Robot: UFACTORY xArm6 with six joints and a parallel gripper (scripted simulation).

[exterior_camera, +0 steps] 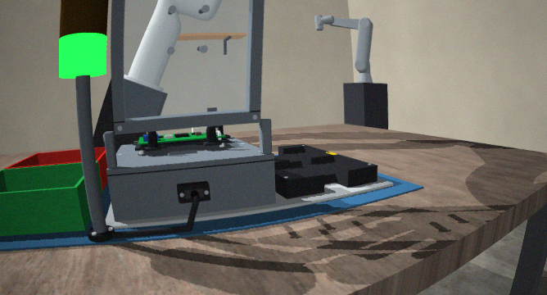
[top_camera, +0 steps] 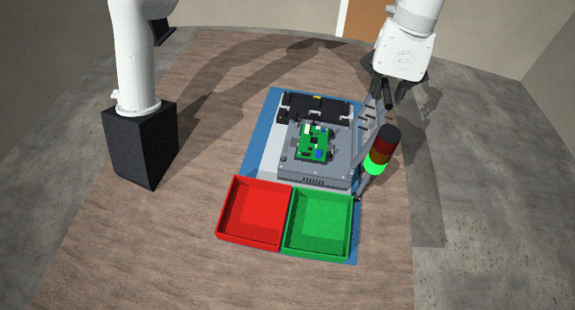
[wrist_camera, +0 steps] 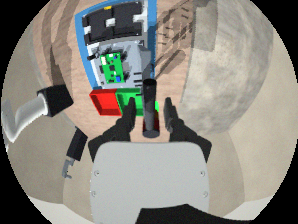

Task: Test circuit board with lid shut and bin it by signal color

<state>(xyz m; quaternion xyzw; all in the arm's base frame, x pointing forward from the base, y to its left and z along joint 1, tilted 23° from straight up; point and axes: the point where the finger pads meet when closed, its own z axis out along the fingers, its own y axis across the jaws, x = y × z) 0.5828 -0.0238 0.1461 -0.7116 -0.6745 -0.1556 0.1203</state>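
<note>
My hand is 130 mm past the green circuit board, 10 mm to the right of it and 200 mm above it. From my hand the other things lie so: plate (130 mm behind, 10 mm to the left, 200 mm below); then clear lid (20 mm behind, 90 mm below); then green bin (100 mm behind, 200 mm to the right, 260 mm below).
</note>
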